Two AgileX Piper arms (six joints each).
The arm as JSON. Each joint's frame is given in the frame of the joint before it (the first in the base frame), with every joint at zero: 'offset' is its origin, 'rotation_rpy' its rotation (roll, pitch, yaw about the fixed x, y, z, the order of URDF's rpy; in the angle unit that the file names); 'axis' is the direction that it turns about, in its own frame. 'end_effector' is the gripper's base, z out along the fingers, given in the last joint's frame.
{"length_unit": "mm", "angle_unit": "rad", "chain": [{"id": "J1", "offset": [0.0, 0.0, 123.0], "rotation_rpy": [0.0, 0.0, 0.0], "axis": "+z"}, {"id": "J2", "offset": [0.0, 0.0, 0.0], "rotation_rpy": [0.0, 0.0, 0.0], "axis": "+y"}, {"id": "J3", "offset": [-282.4, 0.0, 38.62], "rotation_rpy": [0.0, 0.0, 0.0], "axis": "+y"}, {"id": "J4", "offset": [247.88, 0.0, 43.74], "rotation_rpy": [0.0, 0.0, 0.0], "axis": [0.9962, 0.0, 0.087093]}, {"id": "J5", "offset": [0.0, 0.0, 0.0], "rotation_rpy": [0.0, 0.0, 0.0], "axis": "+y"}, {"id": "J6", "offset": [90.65, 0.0, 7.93], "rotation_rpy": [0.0, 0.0, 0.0], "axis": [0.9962, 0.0, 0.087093]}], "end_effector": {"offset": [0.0, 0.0, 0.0], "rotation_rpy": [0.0, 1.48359, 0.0]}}
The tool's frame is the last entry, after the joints.
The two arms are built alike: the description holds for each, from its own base.
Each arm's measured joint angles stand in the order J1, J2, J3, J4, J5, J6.
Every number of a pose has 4 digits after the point. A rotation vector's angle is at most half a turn.
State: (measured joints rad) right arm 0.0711 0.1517 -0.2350 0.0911 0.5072 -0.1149; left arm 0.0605 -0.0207 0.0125 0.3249 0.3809 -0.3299
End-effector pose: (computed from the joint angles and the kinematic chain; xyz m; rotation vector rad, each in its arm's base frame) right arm 0.0555 0.0080 0.2382 -0.1312 1.9014 0.0664; left arm 0.0508 0.0139 0.1777 -0.1635 1.8309 0.1329
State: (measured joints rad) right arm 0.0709 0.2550 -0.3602 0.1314 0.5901 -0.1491; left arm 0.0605 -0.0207 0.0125 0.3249 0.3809 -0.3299
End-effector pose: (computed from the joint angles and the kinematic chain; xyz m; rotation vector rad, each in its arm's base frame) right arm 0.0616 0.0110 0.2663 -0.1564 1.9583 0.0921; left arm 0.0508 0.0139 0.1777 -0.1635 1.8309 0.1329
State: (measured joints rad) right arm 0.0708 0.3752 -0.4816 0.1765 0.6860 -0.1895; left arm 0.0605 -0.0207 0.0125 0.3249 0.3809 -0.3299
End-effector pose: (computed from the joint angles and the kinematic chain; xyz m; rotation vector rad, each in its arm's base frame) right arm 0.0723 0.0153 0.2901 -0.1954 2.0453 0.1260; left arm 0.0508 0.0139 0.1777 -0.1635 1.8309 0.1329
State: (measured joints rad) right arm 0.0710 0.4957 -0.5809 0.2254 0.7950 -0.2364; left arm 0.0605 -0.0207 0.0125 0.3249 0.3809 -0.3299
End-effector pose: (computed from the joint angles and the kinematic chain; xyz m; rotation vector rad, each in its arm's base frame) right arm 0.0856 0.0206 0.3045 -0.2518 2.1621 0.1711; left arm 0.0508 0.0139 0.1777 -0.1635 1.8309 0.1329
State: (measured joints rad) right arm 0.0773 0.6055 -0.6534 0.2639 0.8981 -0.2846; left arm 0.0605 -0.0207 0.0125 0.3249 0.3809 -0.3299
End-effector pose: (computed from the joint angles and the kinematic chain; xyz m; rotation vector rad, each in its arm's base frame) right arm 0.0990 0.0263 0.3106 -0.3279 2.2836 0.2171; left arm 0.0508 0.0139 0.1777 -0.1635 1.8309 0.1329
